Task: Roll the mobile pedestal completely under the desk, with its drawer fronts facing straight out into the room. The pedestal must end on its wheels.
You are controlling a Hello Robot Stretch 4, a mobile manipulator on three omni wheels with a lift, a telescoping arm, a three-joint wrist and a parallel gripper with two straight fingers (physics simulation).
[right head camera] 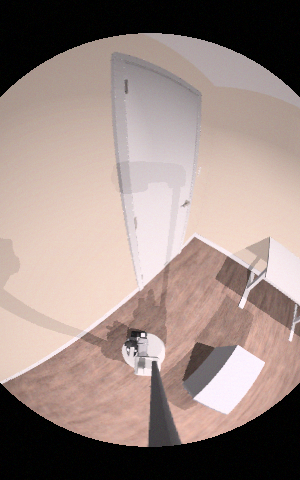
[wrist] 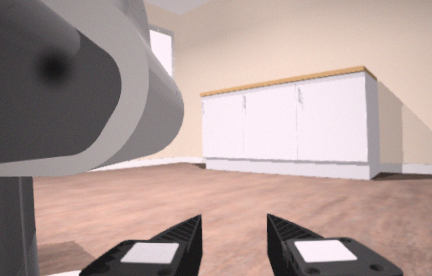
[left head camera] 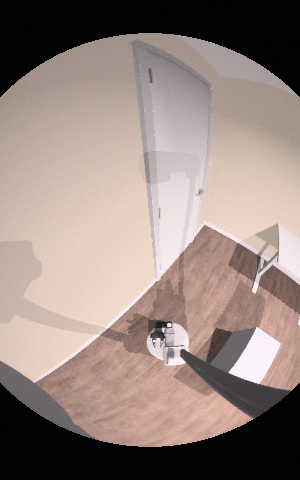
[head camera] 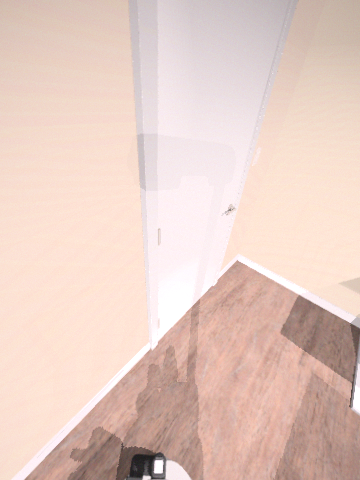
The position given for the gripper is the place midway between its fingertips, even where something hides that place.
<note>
In view: the gripper [wrist: 234, 233], a white door [head camera: 202, 83] and a white cabinet with wooden top [wrist: 326, 124].
The white door shows as well in the right head camera view [right head camera: 156, 115] and in the left head camera view [left head camera: 174, 101].
</note>
